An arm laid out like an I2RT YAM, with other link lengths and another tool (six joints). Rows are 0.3 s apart.
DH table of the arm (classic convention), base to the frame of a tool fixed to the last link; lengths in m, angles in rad. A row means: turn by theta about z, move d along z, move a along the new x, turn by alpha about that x. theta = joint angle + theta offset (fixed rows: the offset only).
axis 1: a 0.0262  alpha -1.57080  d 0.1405  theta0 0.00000
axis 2: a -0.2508  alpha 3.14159  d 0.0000  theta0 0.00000
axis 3: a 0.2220  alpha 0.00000  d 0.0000  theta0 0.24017
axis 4: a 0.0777  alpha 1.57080  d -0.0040  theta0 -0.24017
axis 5: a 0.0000  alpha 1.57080  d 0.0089  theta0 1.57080
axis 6: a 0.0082  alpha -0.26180  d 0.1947  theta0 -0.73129
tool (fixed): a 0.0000  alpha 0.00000  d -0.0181  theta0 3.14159
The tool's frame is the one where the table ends.
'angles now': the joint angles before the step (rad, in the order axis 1, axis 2, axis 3, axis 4, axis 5, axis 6). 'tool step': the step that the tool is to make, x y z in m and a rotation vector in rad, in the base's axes. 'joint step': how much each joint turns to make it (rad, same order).
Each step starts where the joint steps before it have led.
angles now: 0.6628 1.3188 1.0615 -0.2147 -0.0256 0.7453
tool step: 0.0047 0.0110 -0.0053 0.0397 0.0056 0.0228
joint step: -0.0019 0.0352 -0.0185 0.0746 -0.0376 0.0201
